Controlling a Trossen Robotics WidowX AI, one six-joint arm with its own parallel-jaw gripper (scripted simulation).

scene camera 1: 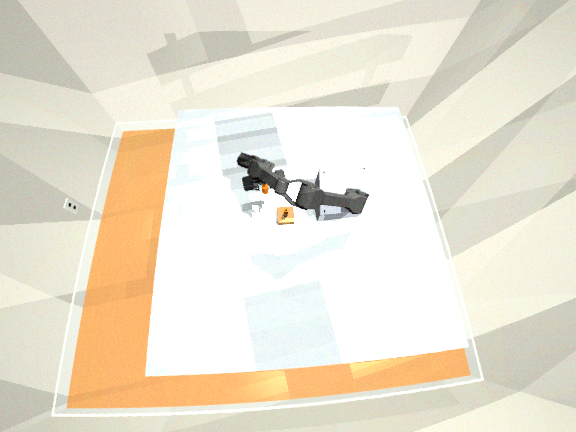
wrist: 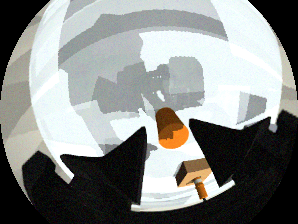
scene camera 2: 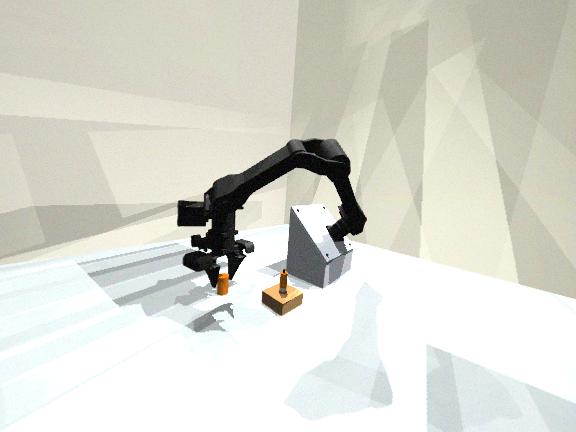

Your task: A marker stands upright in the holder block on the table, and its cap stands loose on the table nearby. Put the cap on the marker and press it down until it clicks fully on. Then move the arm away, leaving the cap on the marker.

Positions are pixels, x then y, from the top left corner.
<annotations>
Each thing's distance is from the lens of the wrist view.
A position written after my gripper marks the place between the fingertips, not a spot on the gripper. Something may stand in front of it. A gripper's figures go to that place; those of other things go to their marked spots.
my gripper [wrist: 168,126]: 10 cm
orange cap [wrist: 172,133]: 8 cm
</annotations>
